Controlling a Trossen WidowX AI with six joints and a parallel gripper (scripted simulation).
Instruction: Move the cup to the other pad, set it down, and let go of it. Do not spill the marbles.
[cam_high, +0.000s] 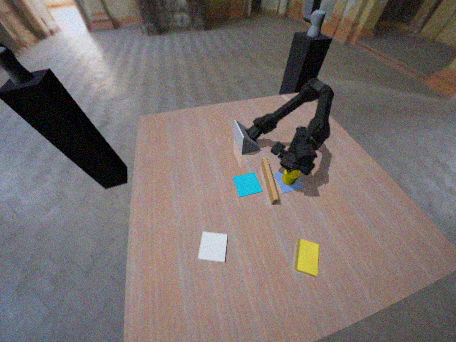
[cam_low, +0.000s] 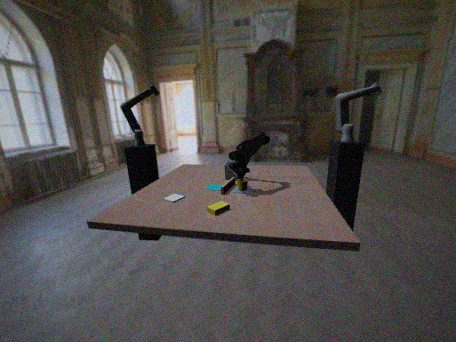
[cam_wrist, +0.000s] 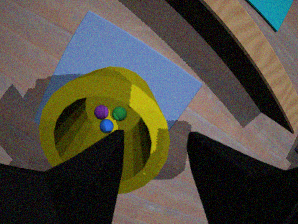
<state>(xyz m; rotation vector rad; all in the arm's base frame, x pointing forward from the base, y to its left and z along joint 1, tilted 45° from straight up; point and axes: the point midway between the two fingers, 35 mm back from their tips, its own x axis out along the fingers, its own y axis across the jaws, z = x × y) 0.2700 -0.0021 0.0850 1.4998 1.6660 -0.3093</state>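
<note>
Now: gripper tip 2 cm short of the yellow cup, 1 cm to the right of it and 3 cm above it. The rest, counted from my gripper tip: low wooden bar (8 cm to the right, 5 cm below); then white pad (19 cm ahead, 42 cm to the right, 6 cm below); then cyan pad (3 cm behind, 18 cm to the right, 8 cm below).
</note>
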